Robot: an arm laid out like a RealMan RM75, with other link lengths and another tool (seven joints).
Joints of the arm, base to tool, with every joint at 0 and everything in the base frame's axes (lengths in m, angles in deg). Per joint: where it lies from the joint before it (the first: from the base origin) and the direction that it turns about. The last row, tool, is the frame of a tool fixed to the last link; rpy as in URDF.
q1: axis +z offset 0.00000 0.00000 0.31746
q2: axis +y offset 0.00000 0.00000 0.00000
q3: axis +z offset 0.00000 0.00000 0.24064
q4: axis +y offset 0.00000 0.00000 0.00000
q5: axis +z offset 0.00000 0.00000 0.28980
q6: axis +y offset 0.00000 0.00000 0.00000
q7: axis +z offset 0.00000 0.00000 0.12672
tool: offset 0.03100 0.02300 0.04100 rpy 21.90 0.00 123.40
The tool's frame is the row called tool.
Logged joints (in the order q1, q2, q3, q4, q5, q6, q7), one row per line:
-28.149 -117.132 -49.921 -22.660 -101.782 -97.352 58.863
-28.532 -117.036 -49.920 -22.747 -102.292 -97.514 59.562
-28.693 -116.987 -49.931 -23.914 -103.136 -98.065 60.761
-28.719 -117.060 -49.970 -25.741 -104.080 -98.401 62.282
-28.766 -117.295 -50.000 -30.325 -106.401 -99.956 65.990
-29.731 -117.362 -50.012 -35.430 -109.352 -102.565 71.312
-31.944 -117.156 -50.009 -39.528 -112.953 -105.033 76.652
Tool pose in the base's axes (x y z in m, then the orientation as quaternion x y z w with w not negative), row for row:
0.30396 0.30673 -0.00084 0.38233 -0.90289 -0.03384 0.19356
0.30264 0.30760 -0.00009 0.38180 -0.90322 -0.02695 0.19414
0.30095 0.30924 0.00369 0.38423 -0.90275 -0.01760 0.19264
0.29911 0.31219 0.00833 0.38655 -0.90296 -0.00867 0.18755
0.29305 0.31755 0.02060 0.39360 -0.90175 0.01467 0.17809
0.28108 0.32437 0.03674 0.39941 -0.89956 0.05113 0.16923
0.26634 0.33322 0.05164 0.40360 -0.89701 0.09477 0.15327
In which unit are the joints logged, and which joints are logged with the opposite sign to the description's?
The joints are logged in degrees. Opposite sign: q1, q2.
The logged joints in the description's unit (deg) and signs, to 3 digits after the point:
28.149 117.132 -49.921 -22.660 -101.782 -97.352 58.863
28.532 117.036 -49.920 -22.747 -102.292 -97.514 59.562
28.693 116.987 -49.931 -23.914 -103.136 -98.065 60.761
28.719 117.060 -49.970 -25.741 -104.080 -98.401 62.282
28.766 117.295 -50.000 -30.325 -106.401 -99.956 65.990
29.731 117.362 -50.012 -35.430 -109.352 -102.565 71.312
31.944 117.156 -50.009 -39.528 -112.953 -105.033 76.652

